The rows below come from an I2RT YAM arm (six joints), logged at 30 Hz.
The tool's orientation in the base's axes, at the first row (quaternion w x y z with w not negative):
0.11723, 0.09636, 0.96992, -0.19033
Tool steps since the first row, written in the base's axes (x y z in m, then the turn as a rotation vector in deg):
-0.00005, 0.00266, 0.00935, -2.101, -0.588, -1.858
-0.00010, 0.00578, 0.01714, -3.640, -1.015, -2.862
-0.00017, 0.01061, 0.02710, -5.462, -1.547, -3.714
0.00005, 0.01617, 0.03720, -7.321, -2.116, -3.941
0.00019, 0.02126, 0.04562, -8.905, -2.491, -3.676
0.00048, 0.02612, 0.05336, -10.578, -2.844, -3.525
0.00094, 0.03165, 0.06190, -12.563, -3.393, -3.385
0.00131, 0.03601, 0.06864, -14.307, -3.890, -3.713
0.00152, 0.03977, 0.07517, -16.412, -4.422, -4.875
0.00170, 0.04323, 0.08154, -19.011, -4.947, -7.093
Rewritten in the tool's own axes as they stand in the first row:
-0.00204, -0.00083, -0.00947, 2.411, -0.377, 1.502
-0.00361, -0.00071, -0.01771, 4.084, -0.773, 2.279
-0.00548, 0.00021, -0.02858, 5.971, -1.384, 2.907
-0.00757, 0.00182, -0.03981, 7.723, -2.253, 2.980
-0.00920, 0.00356, -0.04935, 9.111, -3.052, 2.586
-0.01083, 0.00536, -0.05817, 10.617, -3.813, 2.269
-0.01274, 0.00753, -0.06794, 12.396, -4.820, 1.980
-0.01425, 0.00924, -0.07564, 14.075, -5.562, 2.137
-0.01564, 0.01045, -0.08295, 16.314, -6.130, 2.990
-0.01700, 0.01143, -0.09000, 19.305, -6.440, 4.696

